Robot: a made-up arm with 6 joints. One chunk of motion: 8 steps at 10 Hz.
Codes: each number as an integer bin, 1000 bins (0 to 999) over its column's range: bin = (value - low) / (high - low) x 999, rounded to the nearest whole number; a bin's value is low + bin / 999 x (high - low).
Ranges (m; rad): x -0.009..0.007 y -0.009..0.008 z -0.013..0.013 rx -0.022..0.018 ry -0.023..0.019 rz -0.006..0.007
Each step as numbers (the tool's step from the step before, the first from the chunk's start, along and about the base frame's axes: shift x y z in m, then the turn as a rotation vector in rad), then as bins.
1 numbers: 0.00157 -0.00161 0.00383 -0.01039 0.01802 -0.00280
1 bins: 660 434 647 290 976 246
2 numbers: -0.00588 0.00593 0.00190 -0.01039 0.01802 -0.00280
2 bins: 195 877 573 290 976 246
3 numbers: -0.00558 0.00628 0.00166 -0.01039 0.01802 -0.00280
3 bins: 214 898 563 290 976 246
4 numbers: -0.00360 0.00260 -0.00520 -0.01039 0.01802 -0.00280
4 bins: 337 682 300 290 976 246
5 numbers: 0.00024 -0.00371 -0.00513 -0.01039 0.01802 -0.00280
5 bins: 577 311 302 290 976 246
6 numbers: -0.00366 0.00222 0.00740 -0.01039 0.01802 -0.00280
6 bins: 333 659 784 290 976 246
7 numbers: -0.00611 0.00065 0.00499 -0.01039 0.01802 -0.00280
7 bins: 180 567 691 290 976 246
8 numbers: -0.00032 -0.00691 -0.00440 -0.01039 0.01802 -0.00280
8 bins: 542 123 330 290 976 246
